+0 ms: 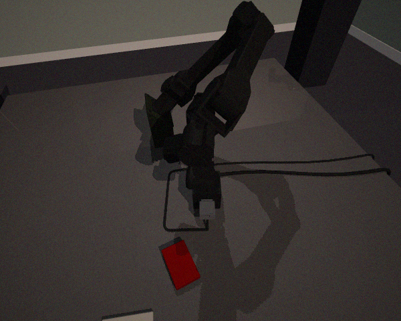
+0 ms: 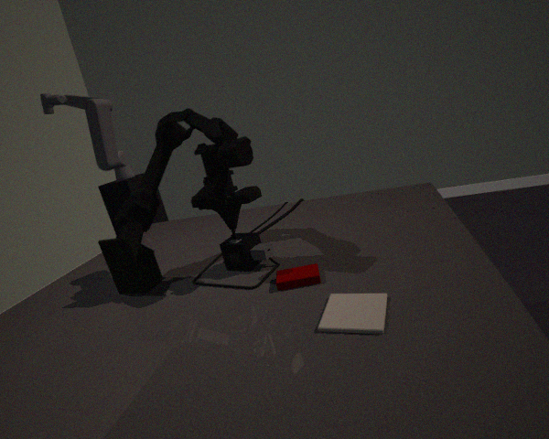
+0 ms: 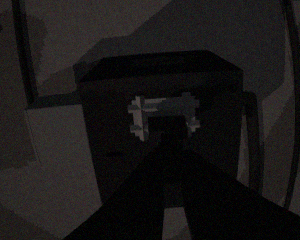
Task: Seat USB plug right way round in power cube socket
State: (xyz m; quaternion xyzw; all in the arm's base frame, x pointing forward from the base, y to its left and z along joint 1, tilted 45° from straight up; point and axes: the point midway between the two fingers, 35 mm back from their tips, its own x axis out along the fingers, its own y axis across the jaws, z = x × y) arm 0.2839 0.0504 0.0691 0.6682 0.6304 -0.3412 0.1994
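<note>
Now: gripper tip 20 mm above the USB plug. From my gripper tip the other things lie so: white flat pad 310 mm ahead, 210 mm to the right, 100 mm below; then red block 180 mm ahead, 90 mm to the right, 100 mm below.
</note>
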